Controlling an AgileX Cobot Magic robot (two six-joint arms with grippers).
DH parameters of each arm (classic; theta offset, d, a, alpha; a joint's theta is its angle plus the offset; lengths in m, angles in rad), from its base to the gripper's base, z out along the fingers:
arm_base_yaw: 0 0.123 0 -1.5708
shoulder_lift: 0.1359 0 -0.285 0
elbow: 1.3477 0 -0.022 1.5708
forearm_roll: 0 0.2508 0 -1.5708
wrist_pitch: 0 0 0.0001 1.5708
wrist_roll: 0 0.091 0 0
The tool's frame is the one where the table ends.
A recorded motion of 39 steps. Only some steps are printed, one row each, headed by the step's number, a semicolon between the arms.
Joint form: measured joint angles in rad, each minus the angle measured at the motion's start. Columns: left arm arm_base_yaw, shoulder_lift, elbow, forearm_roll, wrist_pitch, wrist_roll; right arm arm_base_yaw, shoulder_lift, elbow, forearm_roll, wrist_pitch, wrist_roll.
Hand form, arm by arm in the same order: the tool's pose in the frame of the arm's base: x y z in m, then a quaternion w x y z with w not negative. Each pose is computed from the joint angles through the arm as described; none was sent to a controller.
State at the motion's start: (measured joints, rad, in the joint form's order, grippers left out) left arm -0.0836 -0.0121 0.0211 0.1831 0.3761 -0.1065; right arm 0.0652 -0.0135 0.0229 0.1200 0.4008 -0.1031
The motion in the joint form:
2: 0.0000 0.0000 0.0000 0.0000 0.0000 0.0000; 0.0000 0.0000 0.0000 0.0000 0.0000 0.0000
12: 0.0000 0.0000 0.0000 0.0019 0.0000 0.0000; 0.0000 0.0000 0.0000 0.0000 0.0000 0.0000
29: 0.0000 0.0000 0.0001 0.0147 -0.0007 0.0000; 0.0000 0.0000 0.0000 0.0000 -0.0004 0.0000
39: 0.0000 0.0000 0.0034 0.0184 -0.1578 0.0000; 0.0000 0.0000 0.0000 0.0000 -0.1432 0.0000
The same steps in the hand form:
2: 0.0527 0.0017 0.1735 0.59654 0.03925 0.80135 0.02102; 0.0513 0.0076 0.1705 0.58402 -0.03706 0.80990 0.04018
12: 0.0527 0.0018 0.1735 0.59656 0.03976 0.80128 0.02182; 0.0513 0.0076 0.1705 0.58402 -0.03706 0.80990 0.04018
29: 0.0528 0.0022 0.1736 0.59695 0.04317 0.80065 0.02719; 0.0513 0.0076 0.1705 0.58418 -0.03704 0.80978 0.04017
39: 0.0558 -0.0007 0.1862 0.65600 0.05136 0.75278 0.01857; 0.0547 0.0064 0.1830 0.64043 -0.02981 0.76656 0.03675

